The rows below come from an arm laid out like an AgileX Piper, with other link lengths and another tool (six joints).
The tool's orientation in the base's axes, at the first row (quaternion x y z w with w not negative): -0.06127 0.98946 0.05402 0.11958
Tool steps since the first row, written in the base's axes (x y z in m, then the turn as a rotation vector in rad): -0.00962 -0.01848 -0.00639 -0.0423 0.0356 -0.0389; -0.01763 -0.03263 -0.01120 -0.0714 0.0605 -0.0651; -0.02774 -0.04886 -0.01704 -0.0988 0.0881 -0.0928; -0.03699 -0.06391 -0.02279 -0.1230 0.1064 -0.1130; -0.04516 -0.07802 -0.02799 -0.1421 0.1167 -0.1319; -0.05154 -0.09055 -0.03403 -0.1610 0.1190 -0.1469
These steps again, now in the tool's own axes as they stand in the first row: 0.01283 -0.01753 0.00171 0.0464 0.0372 0.0322; 0.02325 -0.03086 0.00279 0.0781 0.0633 0.0538; 0.03618 -0.04606 0.00413 0.1083 0.0916 0.0776; 0.04812 -0.06020 0.00573 0.1345 0.1111 0.0937; 0.05879 -0.07350 0.00715 0.1564 0.1220 0.1089; 0.06777 -0.08557 0.01000 0.1780 0.1255 0.1193
